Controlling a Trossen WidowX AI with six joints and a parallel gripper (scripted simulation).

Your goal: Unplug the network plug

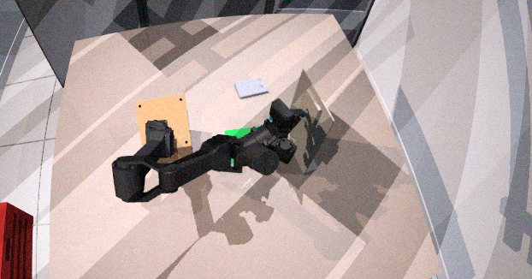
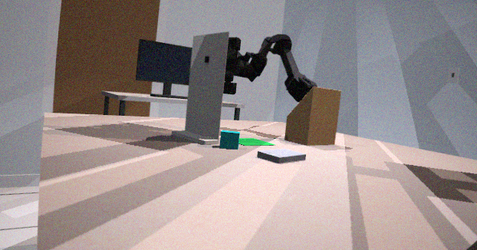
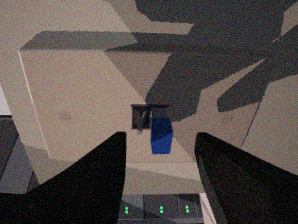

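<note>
Right now my gripper tip is 10 mm short of the blue network plug. Also, from my gripper tip: green marked square 120 mm behind, 50 mm to the left, 240 mm below; then teal cube 140 mm to the left, 220 mm below; then upright panel 30 mm ahead, 10 mm to the left, 90 mm below.
</note>
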